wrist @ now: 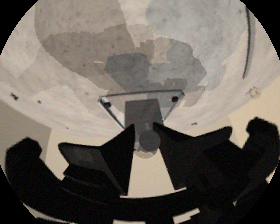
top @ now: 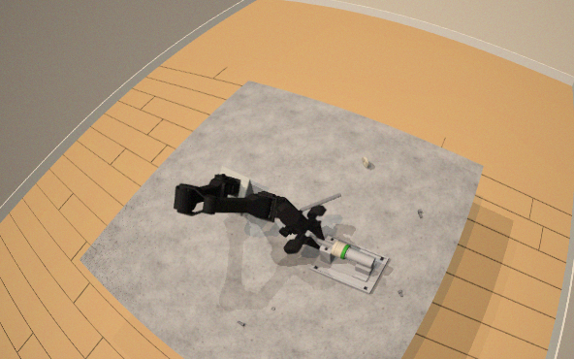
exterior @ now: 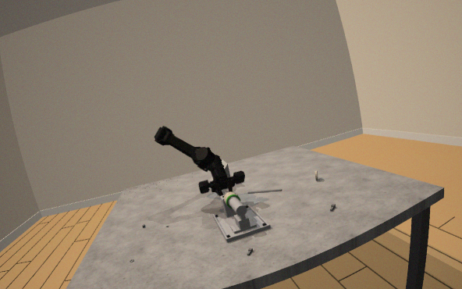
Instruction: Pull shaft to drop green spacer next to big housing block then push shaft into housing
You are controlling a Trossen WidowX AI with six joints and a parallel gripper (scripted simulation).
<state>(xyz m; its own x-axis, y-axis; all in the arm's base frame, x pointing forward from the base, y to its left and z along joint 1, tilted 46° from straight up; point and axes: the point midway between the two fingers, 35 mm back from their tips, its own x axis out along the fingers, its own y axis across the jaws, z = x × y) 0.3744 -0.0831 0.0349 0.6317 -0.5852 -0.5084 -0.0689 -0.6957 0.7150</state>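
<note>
The beige spacer lies 70 mm ahead of my gripper tip and 20 mm above it. The rest, counted from my gripper tip: thin grey rod 100 mm behind, 190 mm to the left, 50 mm below; then shaft 40 mm ahead, 20 mm above; then green spacer 90 mm ahead, 20 mm above.
</note>
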